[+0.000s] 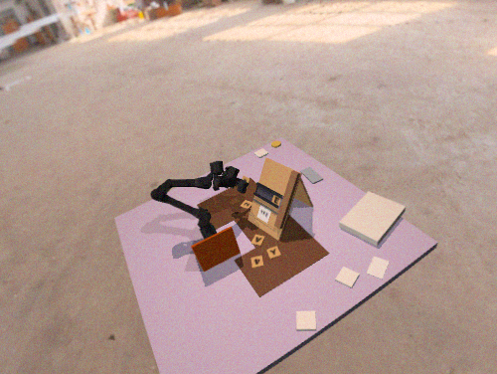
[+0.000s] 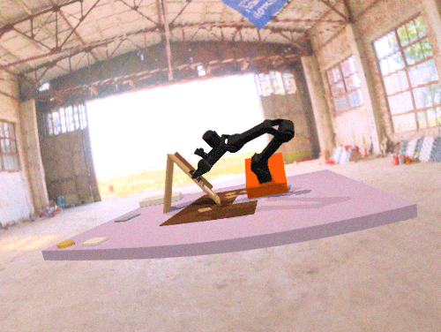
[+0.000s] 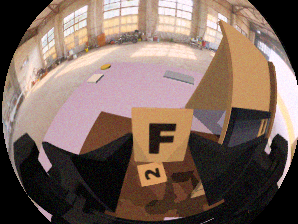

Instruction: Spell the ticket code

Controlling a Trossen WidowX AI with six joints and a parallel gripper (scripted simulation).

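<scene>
My gripper tip is now 200 mm to the left of the white ticket, 80 mm above it and 20 mm past it. Also, from my gripper tip: cream slab 540 mm to the right, 410 mm ahead, 140 mm below; brown mat 180 mm to the right, 160 mm below, 110 mm behind; grey plate 410 mm ahead, 150 mm below, 50 mm to the right.
</scene>
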